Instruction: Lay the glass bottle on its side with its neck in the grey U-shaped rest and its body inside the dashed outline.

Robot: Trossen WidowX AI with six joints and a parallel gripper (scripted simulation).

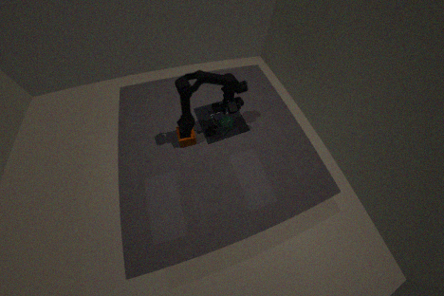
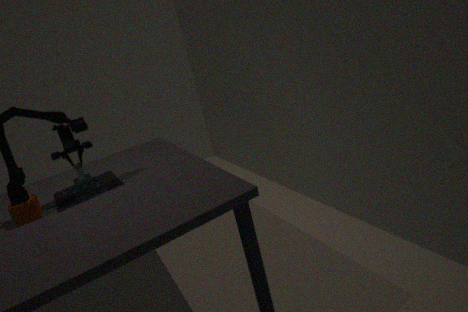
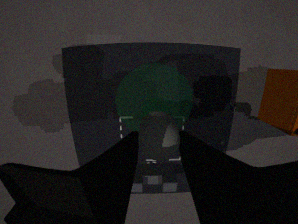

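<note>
Right now my gripper tip is 150 mm above the dark mat, 60 mm to the right of it and 10 mm past it. Also, from my gripper tip: glass bottle: 50 mm below, 10 mm to the right.
</note>
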